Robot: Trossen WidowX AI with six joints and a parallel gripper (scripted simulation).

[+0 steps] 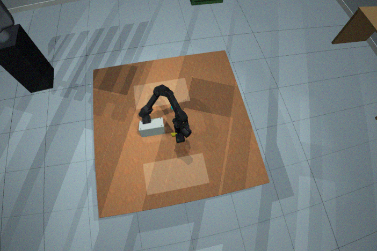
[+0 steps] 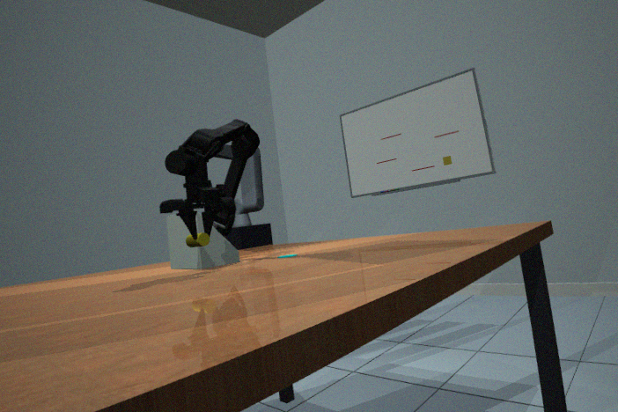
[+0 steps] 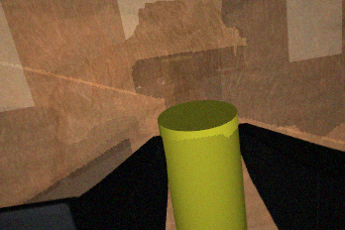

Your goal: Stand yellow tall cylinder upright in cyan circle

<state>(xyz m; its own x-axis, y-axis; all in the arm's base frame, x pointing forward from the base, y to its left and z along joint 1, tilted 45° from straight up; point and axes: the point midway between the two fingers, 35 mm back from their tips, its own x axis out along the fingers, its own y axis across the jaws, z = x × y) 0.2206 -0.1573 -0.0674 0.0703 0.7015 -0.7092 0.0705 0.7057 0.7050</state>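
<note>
Now: the cyan circle 27 cm to the left of my gripper tip, 8 cm below it and 3 cm ahead of it. From my gripper tip the other things lie so: yellow cylinder (2 cm behind).
</note>
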